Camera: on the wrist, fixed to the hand. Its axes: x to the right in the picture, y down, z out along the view.
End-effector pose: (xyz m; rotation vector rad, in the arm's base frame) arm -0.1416 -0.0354 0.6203 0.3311 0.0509 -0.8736
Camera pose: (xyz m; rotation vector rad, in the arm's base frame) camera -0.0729 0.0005 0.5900 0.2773 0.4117 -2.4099
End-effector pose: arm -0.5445 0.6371 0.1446 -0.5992 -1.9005 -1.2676
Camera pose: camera -0.4954 0.6203 0.2097 -1.1305 2.0582 1.9024
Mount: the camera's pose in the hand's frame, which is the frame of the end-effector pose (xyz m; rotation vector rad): 0.0230 0.0655 -0.0459 -0.0050 0.0666 -1.5679
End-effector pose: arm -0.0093 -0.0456 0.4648 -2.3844 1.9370 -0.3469
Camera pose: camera -0.0772 -0.0773 0.5010 2.9410 0.2990 0.3548
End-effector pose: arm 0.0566 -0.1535 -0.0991 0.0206 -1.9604 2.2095
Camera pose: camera 0.0295 -0.1124 -0.1662 1.0354 -1.0648 1.0602
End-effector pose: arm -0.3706 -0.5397 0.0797 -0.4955 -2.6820 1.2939
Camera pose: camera -0.3652 -0.4599 0.0567 1.2744 -1.9029 0.6473
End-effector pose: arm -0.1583 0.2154 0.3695 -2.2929 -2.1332 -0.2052
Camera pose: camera -0.0960 0.2291 0.4229 0.1088 3.0793 0.2188
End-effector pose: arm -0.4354 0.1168 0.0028 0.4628 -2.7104 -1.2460
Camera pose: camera -0.4610 0.1165 0.0820 -2.0828 1.4473 0.9189
